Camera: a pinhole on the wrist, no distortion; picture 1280 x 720 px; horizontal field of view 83.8 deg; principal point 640.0 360.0 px. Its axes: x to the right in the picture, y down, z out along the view. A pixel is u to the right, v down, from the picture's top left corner.
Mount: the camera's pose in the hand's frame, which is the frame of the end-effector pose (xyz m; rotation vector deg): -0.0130 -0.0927 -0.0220 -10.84 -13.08 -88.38
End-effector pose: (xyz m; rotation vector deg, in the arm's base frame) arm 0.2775 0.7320 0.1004 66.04 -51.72 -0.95
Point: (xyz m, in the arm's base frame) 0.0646 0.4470 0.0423
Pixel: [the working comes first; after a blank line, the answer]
In the camera's frame: 0.0875 -0.0275 0.3597

813.6 305.5
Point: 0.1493 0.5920 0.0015
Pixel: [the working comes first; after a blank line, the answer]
In the camera's frame: 0.0455 -0.0646 0.1962

805.5 125.3
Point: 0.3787 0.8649 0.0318
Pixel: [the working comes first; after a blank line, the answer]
In the camera's frame: -0.0934 -0.0230 -0.1309

behind the camera
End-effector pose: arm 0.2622 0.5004 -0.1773 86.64 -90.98 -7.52
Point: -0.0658 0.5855 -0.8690
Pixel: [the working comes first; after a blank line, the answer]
In the camera's frame: 0.2243 -0.4609 0.5665

outside the picture
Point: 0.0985 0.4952 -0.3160
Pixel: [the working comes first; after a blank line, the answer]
In the camera's frame: -0.0668 -0.0746 0.2394

441.1 137.8
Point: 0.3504 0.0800 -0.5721
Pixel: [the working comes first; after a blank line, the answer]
In the camera's frame: 0.4184 0.1762 0.2957

outside the picture
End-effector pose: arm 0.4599 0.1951 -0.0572 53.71 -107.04 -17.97
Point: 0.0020 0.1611 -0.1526
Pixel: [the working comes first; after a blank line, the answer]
In the camera's frame: -0.0966 0.0900 0.5081

504.3 486.3
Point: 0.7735 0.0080 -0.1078
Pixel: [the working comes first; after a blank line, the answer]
In the camera's frame: 0.1518 0.0377 -0.2377

behind the camera
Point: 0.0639 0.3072 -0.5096
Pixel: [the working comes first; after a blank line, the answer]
In the camera's frame: 0.0557 -0.2642 0.5711

709.6 30.0
